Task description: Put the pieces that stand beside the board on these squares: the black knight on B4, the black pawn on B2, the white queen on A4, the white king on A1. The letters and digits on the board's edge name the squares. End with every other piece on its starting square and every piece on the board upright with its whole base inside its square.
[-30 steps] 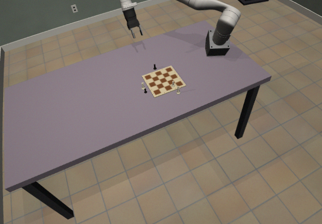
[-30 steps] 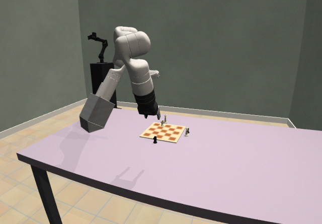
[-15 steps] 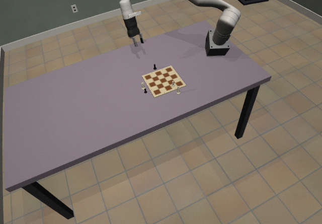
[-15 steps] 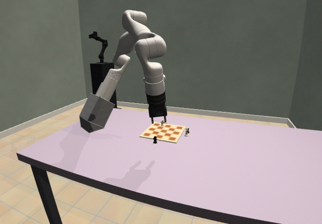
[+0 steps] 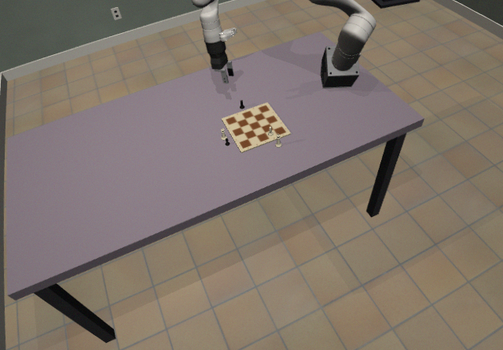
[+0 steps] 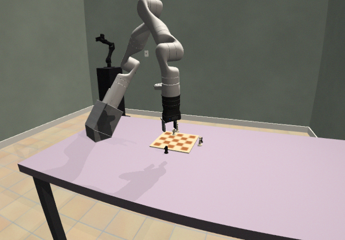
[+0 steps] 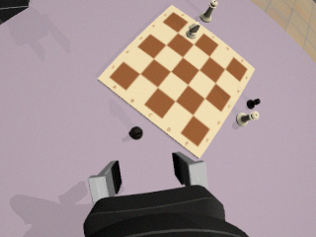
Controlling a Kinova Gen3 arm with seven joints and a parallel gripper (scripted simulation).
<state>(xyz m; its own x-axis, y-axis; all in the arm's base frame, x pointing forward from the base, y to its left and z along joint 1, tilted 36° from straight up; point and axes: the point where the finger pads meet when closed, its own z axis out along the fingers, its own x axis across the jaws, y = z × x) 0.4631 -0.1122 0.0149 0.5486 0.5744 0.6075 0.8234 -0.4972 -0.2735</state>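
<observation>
Now: the black knight 140 mm below my hand, 40 mm behind it and 30 mm to the left of it. The rest, counted from my hand: black pawn 230 mm to the left, 150 mm below, 70 mm ahead; chessboard 170 mm to the left, 160 mm below, 60 mm behind.
</observation>
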